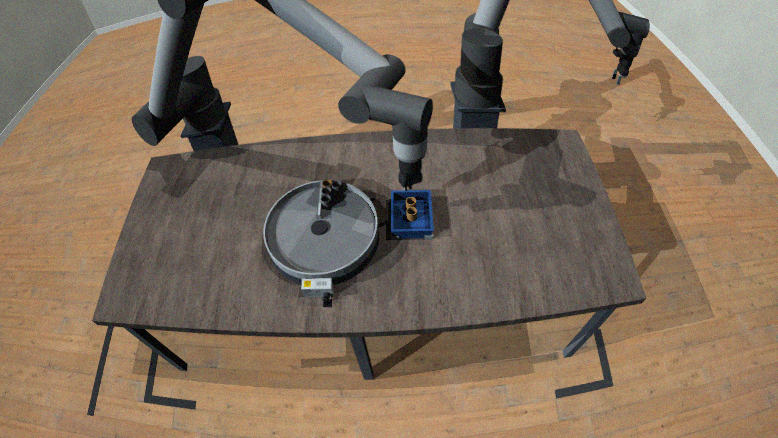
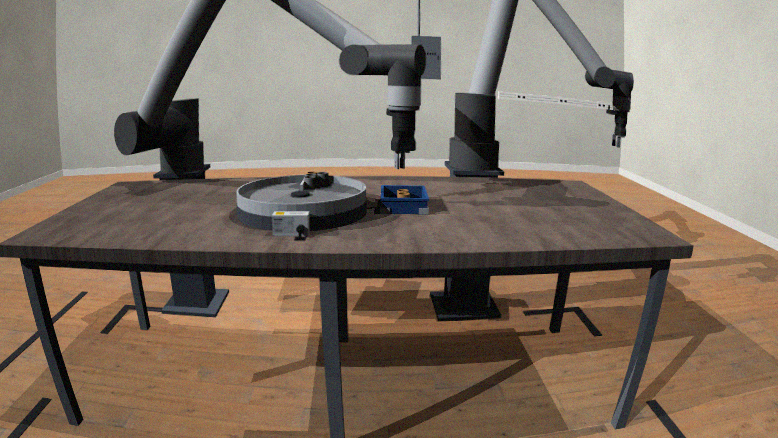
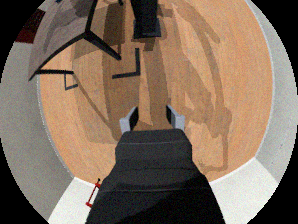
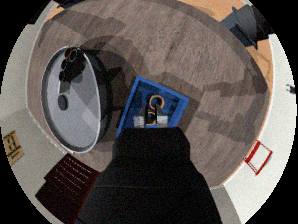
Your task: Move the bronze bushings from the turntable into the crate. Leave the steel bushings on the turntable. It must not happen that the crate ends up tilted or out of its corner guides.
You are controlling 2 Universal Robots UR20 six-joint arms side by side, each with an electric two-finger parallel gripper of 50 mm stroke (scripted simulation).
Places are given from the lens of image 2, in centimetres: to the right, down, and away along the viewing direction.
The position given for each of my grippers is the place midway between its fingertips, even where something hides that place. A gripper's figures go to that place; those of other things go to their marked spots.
my right gripper [image 2: 399, 168]: 4, -17, 170
blue crate [image 2: 418, 198]: 9, -6, 160
